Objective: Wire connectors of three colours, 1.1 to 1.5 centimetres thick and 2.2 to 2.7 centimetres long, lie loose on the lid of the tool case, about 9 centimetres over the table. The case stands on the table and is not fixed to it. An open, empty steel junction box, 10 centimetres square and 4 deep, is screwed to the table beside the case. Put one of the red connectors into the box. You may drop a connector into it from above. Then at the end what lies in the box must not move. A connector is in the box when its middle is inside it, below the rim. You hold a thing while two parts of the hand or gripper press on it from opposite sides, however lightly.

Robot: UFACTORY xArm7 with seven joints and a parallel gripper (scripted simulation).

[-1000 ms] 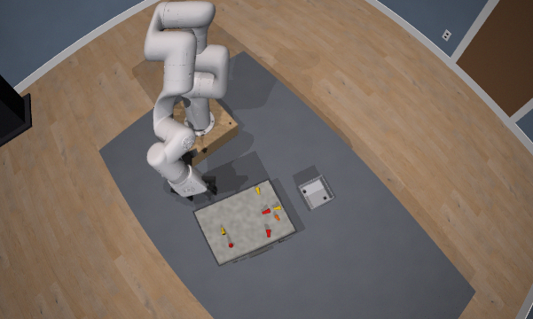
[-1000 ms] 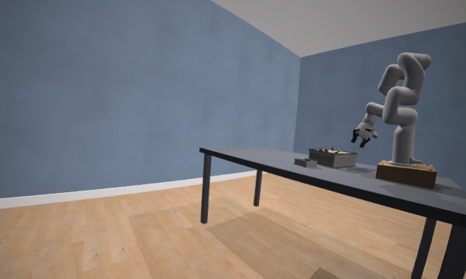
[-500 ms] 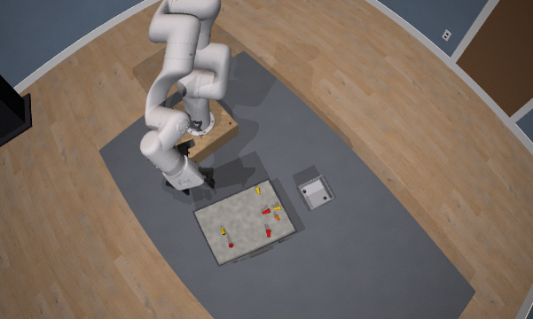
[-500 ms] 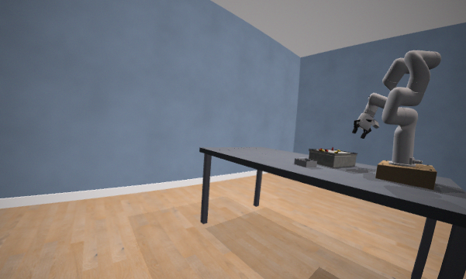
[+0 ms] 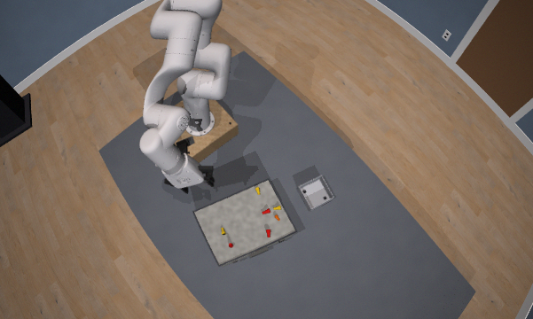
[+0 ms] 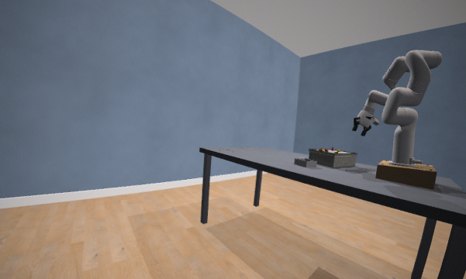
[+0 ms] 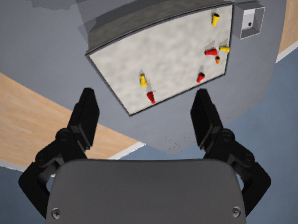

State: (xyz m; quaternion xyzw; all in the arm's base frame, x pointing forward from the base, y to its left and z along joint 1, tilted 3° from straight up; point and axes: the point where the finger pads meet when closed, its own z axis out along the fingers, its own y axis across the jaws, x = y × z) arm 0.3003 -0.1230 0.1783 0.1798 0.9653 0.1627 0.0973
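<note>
My gripper is now 19 cm to the right of the orange connector, 17 cm short of it and 16 cm above it. Also, from my hand: tool case 19 cm below, 14 cm ahead, 8 cm to the left.
</note>
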